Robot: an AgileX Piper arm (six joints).
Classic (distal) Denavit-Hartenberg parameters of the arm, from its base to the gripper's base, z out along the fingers. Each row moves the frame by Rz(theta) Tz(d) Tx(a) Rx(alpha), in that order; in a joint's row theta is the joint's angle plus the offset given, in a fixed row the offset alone. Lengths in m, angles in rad.
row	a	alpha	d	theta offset
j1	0	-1.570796	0.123	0
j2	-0.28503	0	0	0.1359
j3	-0.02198	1.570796	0	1.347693
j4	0	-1.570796	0.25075	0
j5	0	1.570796	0	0
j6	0	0	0.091	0
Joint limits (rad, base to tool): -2.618..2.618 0..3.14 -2.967..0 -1.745..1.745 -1.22..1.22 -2.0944..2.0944
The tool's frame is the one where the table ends.
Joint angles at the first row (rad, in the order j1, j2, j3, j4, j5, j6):
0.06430, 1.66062, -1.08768, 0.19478, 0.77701, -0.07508
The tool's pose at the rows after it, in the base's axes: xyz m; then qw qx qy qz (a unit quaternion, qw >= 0):
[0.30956 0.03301 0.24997 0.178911 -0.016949 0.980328 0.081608]
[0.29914 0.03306 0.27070 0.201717 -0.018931 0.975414 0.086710]
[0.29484 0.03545 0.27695 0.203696 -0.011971 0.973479 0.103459]
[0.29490 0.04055 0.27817 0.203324 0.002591 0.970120 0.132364]
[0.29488 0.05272 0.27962 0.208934 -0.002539 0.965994 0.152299]
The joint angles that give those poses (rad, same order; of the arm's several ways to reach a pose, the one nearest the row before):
0.06432, 1.56568, -1.10235, 0.19478, 0.83407, -0.07506
0.06429, 1.49962, -1.10671, 0.20147, 0.85774, -0.07510
0.06430, 1.47938, -1.10762, 0.23763, 0.87417, -0.07508
0.06662, 1.47938, -1.10765, 0.30331, 0.87310, -0.07506
0.09977, 1.47936, -1.10762, 0.34289, 0.85505, -0.07508

